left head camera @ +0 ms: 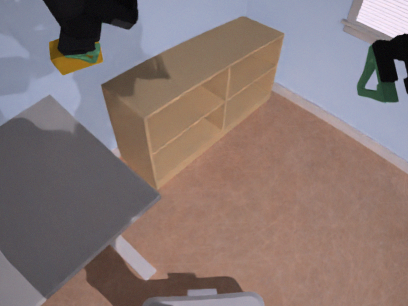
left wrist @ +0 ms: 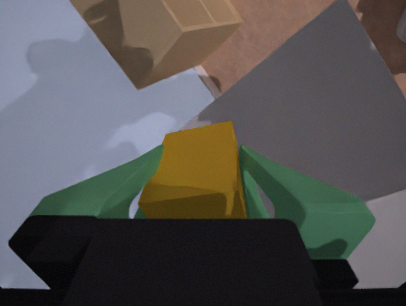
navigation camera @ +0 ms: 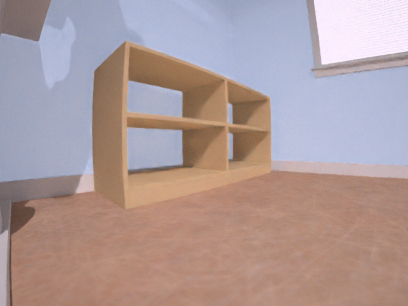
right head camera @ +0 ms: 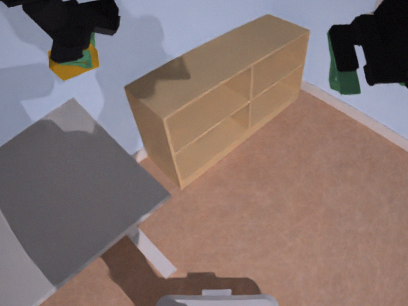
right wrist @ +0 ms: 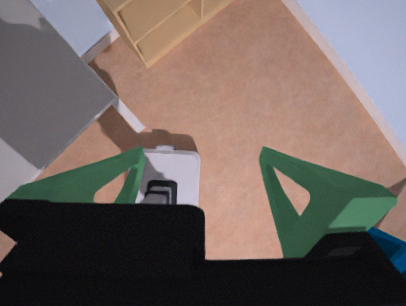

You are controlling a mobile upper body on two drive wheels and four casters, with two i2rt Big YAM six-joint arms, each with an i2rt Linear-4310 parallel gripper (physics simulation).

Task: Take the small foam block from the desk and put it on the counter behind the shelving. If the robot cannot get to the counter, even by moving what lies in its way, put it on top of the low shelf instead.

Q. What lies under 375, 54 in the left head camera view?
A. My right gripper.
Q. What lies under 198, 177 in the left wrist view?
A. A small yellow foam block.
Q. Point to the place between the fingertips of my left gripper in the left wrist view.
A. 202, 153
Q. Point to a low wooden shelf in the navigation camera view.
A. At 204, 123
